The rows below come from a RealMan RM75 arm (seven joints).
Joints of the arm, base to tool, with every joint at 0 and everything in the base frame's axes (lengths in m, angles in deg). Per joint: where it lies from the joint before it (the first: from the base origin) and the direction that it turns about. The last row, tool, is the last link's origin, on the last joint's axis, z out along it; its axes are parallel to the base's.
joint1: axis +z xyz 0 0 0.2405
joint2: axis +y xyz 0 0 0
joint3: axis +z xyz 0 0 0.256
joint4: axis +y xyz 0 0 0
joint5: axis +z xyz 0 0 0.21
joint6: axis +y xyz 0 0 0
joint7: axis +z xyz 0 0 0.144
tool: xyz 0 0 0
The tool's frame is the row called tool.
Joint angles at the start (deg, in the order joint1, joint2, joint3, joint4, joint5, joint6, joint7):
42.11, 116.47, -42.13, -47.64, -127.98, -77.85, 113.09
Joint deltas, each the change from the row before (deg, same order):
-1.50, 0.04, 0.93, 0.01, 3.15, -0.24, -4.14
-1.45, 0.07, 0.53, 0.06, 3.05, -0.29, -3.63
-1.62, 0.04, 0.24, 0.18, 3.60, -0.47, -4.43
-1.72, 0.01, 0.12, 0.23, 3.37, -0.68, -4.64
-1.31, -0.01, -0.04, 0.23, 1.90, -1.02, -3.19
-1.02, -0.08, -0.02, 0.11, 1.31, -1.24, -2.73
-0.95, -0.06, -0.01, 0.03, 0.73, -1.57, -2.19
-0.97, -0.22, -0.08, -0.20, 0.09, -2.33, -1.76
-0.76, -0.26, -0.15, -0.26, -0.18, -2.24, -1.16
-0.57, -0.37, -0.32, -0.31, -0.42, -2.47, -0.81
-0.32, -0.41, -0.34, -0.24, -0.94, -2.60, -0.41
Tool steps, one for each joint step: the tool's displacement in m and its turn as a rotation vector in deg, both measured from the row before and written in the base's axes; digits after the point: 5 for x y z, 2 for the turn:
0.00437, -0.00375, 0.00395, 1.92, 1.70, 2.40
0.00384, -0.00415, 0.00291, 1.71, 1.53, 2.11
0.00370, -0.00512, 0.00277, 1.93, 1.44, 2.79
0.00471, -0.00621, 0.00260, 1.93, 1.01, 2.86
0.00428, -0.00637, 0.00061, 0.75, 0.40, 2.01
0.00309, -0.00578, 0.00083, 0.42, 0.09, 1.99
0.00304, -0.00656, 0.00009, -0.17, -0.03, 1.75
0.00325, -0.00823, 0.00050, -0.99, -0.37, 1.85
0.00239, -0.00738, 0.00059, -1.25, -0.38, 1.55
0.00141, -0.00722, 0.00070, -1.73, -0.51, 1.61
0.00106, -0.00703, 0.00016, -2.30, -0.71, 1.41

